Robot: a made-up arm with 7 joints.
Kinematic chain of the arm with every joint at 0, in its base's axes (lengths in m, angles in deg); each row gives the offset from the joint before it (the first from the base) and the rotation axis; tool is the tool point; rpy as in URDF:
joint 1: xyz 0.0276 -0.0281 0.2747 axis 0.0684 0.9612 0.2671
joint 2: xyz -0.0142 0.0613 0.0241 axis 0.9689 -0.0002 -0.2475
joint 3: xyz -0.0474 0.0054 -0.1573 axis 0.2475 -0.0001 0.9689
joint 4: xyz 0.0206 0.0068 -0.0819 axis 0.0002 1 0
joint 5: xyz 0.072 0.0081 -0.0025 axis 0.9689 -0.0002 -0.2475
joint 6: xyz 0.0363 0.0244 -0.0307 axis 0.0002 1 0
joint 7: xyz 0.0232 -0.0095 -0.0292 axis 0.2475 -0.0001 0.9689
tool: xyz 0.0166 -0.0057 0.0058 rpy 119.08 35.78 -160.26
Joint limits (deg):
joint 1: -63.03..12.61
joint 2: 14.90..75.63
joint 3: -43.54..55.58
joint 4: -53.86..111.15
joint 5: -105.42..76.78
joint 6: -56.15..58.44
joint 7: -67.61..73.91
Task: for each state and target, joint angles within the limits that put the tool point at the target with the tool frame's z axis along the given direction. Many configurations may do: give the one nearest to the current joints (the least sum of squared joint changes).
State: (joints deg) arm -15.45 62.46 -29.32 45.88 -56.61 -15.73 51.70
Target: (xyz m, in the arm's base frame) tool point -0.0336 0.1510 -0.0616 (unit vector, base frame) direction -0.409 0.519 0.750
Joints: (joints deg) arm 6.39 31.14 -43.54 43.84 -51.72 10.39 62.76
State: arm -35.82 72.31 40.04 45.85 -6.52 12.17 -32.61
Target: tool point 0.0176 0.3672 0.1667 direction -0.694 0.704 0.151
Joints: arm 8.58 45.36 55.58 20.34 -0.46 31.90 -25.66
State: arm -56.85 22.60 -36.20 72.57 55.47 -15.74 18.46
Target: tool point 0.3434 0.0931 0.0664 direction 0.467 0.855 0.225
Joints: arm -54.51 15.96 -7.71 65.76 20.68 -21.86 -7.46
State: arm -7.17 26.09 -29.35 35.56 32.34 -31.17 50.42
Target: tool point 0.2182 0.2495 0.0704 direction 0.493 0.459 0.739
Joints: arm -23.00 53.03 -29.39 46.86 32.31 -43.05 24.42
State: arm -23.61 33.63 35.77 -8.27 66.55 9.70 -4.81
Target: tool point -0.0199 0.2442 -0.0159 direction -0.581 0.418 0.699
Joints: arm 4.90 14.90 36.09 38.13 18.17 28.87 23.25
